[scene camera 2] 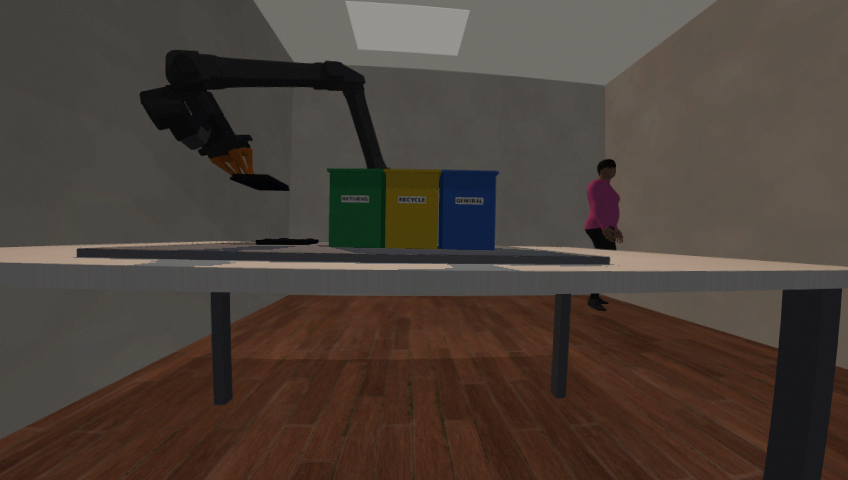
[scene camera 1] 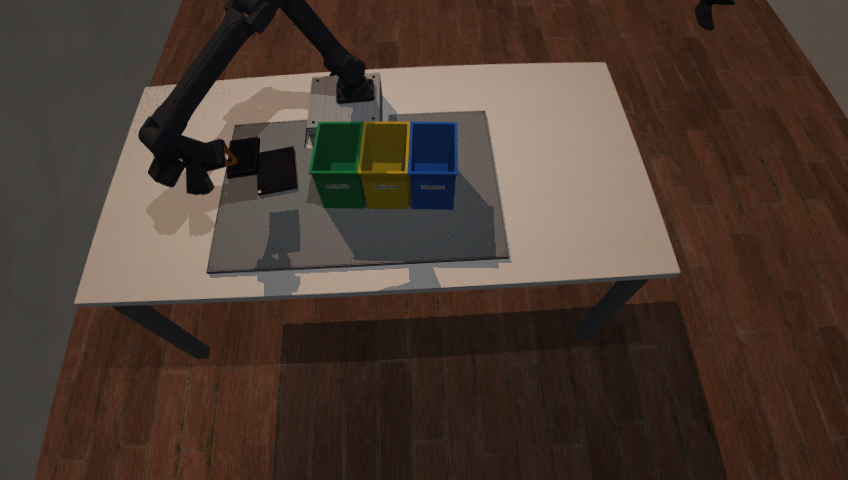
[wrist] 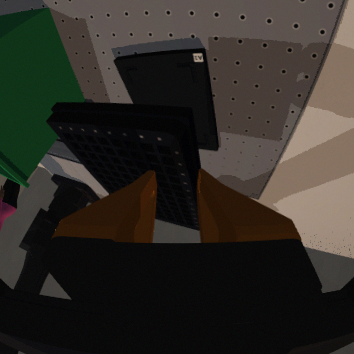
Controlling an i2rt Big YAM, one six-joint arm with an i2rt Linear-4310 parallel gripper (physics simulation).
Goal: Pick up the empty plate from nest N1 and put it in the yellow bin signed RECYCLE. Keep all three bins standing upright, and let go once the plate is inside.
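Seen in the pictures: gripper, fingertip midpoint: (scene camera 2: pixel 248 181) (scene camera 1: pixel 232 162) (wrist: pixel 176 176); arm's base, link origin: (scene camera 1: pixel 355 92) (wrist: pixel 77 186).
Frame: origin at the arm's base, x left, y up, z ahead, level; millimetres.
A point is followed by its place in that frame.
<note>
The black plate with a grid of wells (scene camera 1: pixel 244 158) @(x -304, y 78, z 296 mm) (scene camera 2: pixel 261 182) @(x -296, y 68, z 318 mm) (wrist: pixel 117 150) @(x -309, y 79, z 327 mm) is in the air, slightly tilted. My gripper (scene camera 1: pixel 230 157) @(x -338, y 73, z 302 mm) (scene camera 2: pixel 241 173) @(x -338, y 73, z 302 mm) (wrist: pixel 176 176) @(x -338, y 73, z 302 mm) is shut on its edge with the orange fingers. The flat black nest (scene camera 1: pixel 277 170) @(x -259, y -76, z 226 mm) (scene camera 2: pixel 286 241) @(x -241, y -79, z 299 mm) (wrist: pixel 172 85) @(x -274, y -76, z 260 mm) lies below, on the board, with a small white tag at one corner. The yellow RECYCLE bin (scene camera 1: pixel 385 193) @(x 75, y -8, z 397 mm) (scene camera 2: pixel 411 223) @(x 76, y -30, z 397 mm) stands upright to the right of the gripper in both scene views, its top open. The plate is a little left of the green bin and near rim height in scene camera 2.
The green RETURNS bin (scene camera 1: pixel 341 195) @(x -49, y -20, z 382 mm) (scene camera 2: pixel 357 223) @(x -47, y -32, z 382 mm) (wrist: pixel 35 80) @(x -104, y -19, z 303 mm) stands upright between the plate and the yellow bin. The blue GENERAL bin (scene camera 1: pixel 433 196) @(x 208, y -20, z 412 mm) (scene camera 2: pixel 467 226) @(x 203, y -35, z 412 mm) stands upright on the yellow bin's other side. A person (scene camera 2: pixel 602 205) is behind the table.
</note>
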